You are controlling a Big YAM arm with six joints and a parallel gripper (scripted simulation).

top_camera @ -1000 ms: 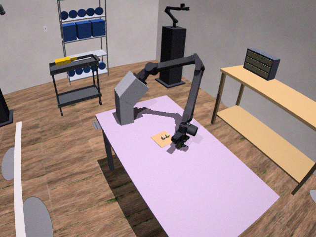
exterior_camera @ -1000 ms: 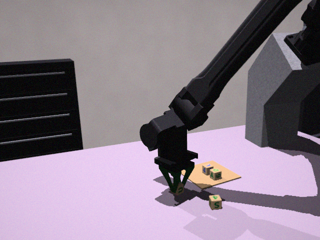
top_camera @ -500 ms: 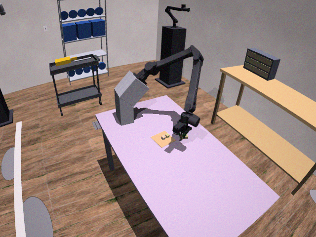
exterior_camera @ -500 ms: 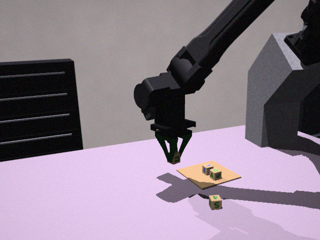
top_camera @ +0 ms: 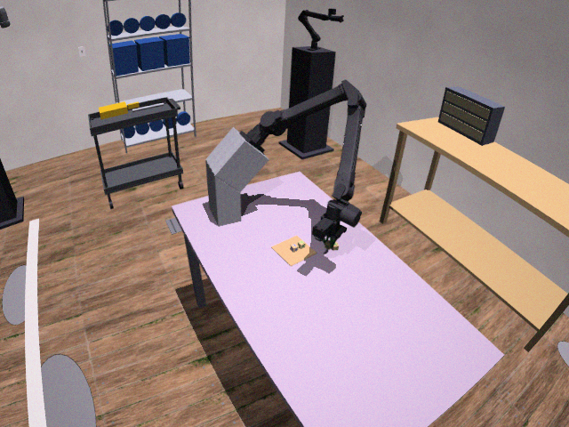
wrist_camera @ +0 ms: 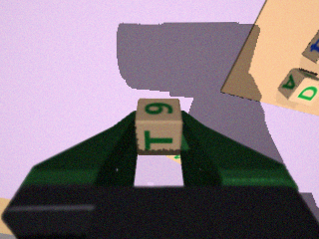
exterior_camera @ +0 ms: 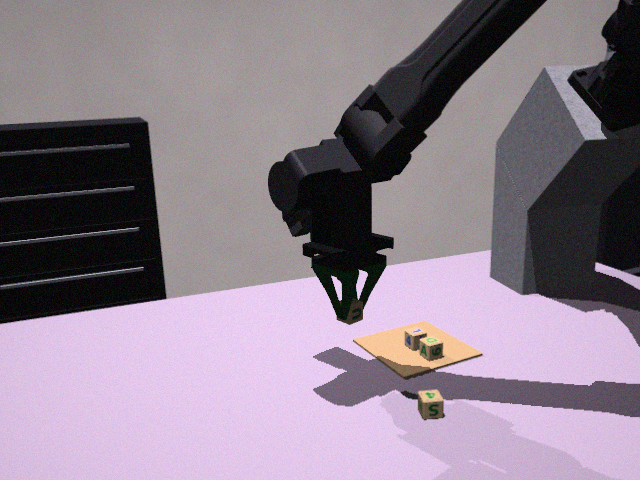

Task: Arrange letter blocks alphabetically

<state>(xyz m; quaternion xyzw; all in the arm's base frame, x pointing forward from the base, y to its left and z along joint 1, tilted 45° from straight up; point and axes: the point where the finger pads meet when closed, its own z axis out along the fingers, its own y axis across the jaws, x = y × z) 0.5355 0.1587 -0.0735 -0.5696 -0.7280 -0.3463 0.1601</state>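
The L block lies 140 mm behind my hand, 60 mm to the right of it and 100 mm below it. Also, from my hand: T block right at my hand; then D block 140 mm behind, 20 mm to the right, 100 mm below; then tan mat 140 mm behind, 60 mm to the right, 110 mm below.
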